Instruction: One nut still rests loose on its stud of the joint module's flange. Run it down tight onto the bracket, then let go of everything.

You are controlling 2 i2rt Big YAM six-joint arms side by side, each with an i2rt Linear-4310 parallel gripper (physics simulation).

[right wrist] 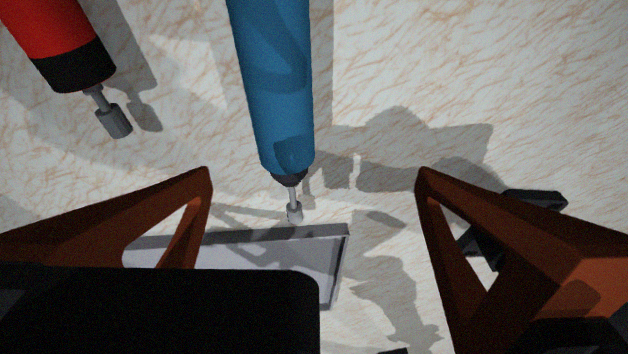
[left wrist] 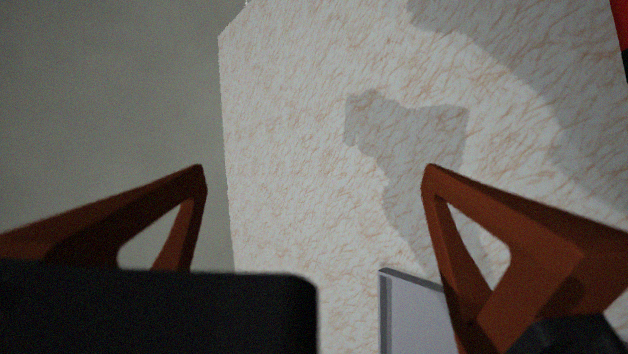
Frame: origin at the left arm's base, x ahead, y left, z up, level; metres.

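Seen in the pictures: left gripper, fingertip midpoint: (left wrist: 313,176); right gripper, fingertip midpoint: (right wrist: 313,178).
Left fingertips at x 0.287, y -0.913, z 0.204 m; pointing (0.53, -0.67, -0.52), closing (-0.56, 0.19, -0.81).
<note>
Offsets run from my left fingertips to a thing's top centre. "spot": to the spot under its first point. Level surfaces: height alone.
A blue driver @[spot: 0.219 m back, 0.004 m left, 0.163 m down] (right wrist: 280,90) with a dark collar and a small grey socket tip lies on the table in the right wrist view. Its socket end points down the view, near the edge of a grey tray. My right gripper (right wrist: 313,178) is open and empty, its fingertips on either side of the blue driver's lower end, above it. My left gripper (left wrist: 313,176) is open and empty above the table's edge. The joint module's flange, its studs, the loose nut and the bracket cannot be made out in either view.
A red and black driver @[0.112 m back, 0.031 m right, 0.169 m down] (right wrist: 75,60) with a wider grey socket lies at the upper left in the right wrist view. The grey tray @[0.009 m back, 0.254 m left, 0.188 m down] (right wrist: 280,232) (left wrist: 415,315) is low in both views. A black part (right wrist: 535,198) shows behind the right finger. The tabletop @[0.203 m down] (left wrist: 300,150) ends at the left.
</note>
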